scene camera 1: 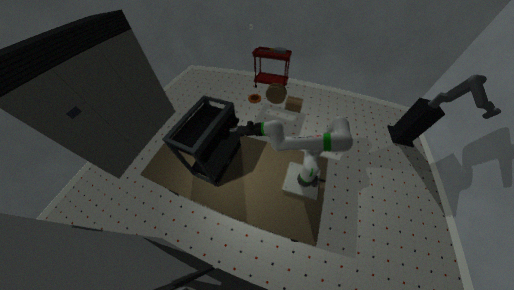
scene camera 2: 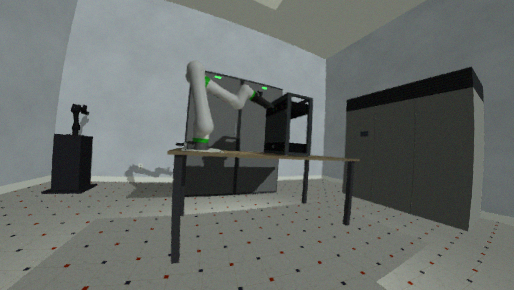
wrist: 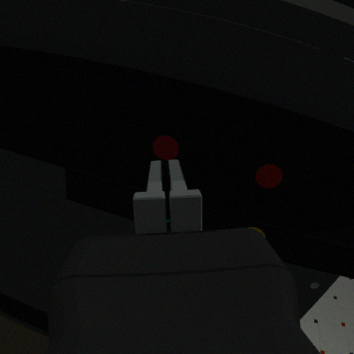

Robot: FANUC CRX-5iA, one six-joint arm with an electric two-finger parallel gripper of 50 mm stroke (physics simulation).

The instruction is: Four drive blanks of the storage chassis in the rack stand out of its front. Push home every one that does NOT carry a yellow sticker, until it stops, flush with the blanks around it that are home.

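Where they show: gripper, fingertip midpoint: [scene camera 1: 230,130] [scene camera 2: 273,107]; arm's base, origin of the base link: [scene camera 1: 304,179] [scene camera 2: 199,149].
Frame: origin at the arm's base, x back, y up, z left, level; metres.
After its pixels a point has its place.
Note:
The rack [scene camera 1: 171,141] @(y 0.577, x -0.978, z 0.242 m) [scene camera 2: 288,125] @(y 0.267, x -0.731, z -0.222 m) holds the dark storage chassis. In the wrist view its shadowed front shows two red stickers, one [wrist: 166,147] just beyond the fingertips and one [wrist: 269,176] to the right. A yellow sticker [wrist: 257,231] shows partly above the gripper body's edge. A sliver of a green sticker [wrist: 168,220] shows between the fingers. My gripper [scene camera 1: 233,131] @(y 0.467, x -0.679, z -0.029 m) [scene camera 2: 273,106] @(y 0.467, x -0.679, z -0.029 m) [wrist: 165,177] is shut and empty, its tips at or close to the chassis front, just below the left red sticker; contact cannot be told. The blanks' outlines and depths are too dark to tell.
The rack stands on the wooden table [scene camera 1: 265,200] @(y -0.012, x -0.313, z 0.279 m) [scene camera 2: 240,155] @(y -0.020, x -0.240, z -0.332 m), in front of the arm's white base plate [scene camera 1: 295,186] @(y 0.006, x -0.079, z 0.092 m). A red cart [scene camera 1: 271,77], an orange ring [scene camera 1: 249,98] and a brown box [scene camera 1: 294,104] are beyond the table. Another arm stands on a dark pedestal [scene camera 1: 417,122] [scene camera 2: 72,162].

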